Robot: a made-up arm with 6 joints. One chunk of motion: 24 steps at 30 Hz.
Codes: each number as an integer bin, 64 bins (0 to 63) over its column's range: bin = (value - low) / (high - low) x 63, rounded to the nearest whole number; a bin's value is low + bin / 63 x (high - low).
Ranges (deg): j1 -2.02..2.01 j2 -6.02..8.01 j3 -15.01..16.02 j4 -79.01..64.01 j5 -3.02..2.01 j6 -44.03..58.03
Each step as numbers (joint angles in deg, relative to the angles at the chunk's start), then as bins.
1 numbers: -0.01 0.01 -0.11 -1.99 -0.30 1.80
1 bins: 31 27 30 34 34 28
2 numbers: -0.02 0.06 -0.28 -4.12 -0.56 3.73
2 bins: 31 27 30 33 31 29
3 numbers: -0.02 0.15 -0.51 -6.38 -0.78 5.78
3 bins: 31 28 29 32 28 31
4 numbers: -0.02 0.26 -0.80 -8.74 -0.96 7.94
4 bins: 31 28 29 31 26 32
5 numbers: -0.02 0.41 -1.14 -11.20 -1.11 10.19
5 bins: 31 29 28 30 24 33
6 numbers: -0.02 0.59 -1.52 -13.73 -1.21 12.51
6 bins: 31 30 27 29 23 35
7 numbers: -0.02 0.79 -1.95 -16.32 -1.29 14.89
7 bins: 31 31 27 28 22 36
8 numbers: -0.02 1.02 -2.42 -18.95 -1.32 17.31
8 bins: 31 32 26 26 21 38
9 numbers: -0.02 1.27 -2.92 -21.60 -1.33 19.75
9 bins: 31 33 25 25 21 39
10 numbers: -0.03 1.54 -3.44 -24.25 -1.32 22.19
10 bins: 31 34 23 24 21 41
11 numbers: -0.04 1.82 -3.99 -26.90 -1.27 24.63
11 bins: 31 35 22 23 22 42
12 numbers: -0.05 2.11 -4.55 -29.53 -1.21 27.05
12 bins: 31 37 21 22 23 44
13 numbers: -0.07 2.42 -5.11 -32.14 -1.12 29.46
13 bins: 30 38 20 21 24 45
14 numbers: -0.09 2.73 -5.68 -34.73 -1.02 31.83
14 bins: 30 39 19 20 25 47
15 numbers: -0.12 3.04 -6.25 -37.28 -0.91 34.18
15 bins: 30 41 18 18 26 48
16 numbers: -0.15 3.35 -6.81 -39.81 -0.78 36.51
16 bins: 29 42 17 17 28 50
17 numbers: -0.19 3.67 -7.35 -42.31 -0.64 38.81
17 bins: 29 44 16 16 30 51
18 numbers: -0.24 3.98 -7.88 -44.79 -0.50 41.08
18 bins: 28 45 14 15 32 53
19 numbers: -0.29 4.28 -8.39 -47.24 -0.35 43.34
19 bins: 27 46 13 14 33 54
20 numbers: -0.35 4.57 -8.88 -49.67 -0.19 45.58
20 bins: 26 48 12 13 35 55
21 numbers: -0.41 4.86 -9.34 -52.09 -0.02 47.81
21 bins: 25 49 12 12 38 57
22 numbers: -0.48 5.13 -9.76 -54.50 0.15 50.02
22 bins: 24 50 11 11 40 58
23 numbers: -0.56 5.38 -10.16 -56.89 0.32 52.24
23 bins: 23 51 10 10 42 59
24 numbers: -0.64 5.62 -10.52 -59.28 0.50 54.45
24 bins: 22 52 9 9 44 61
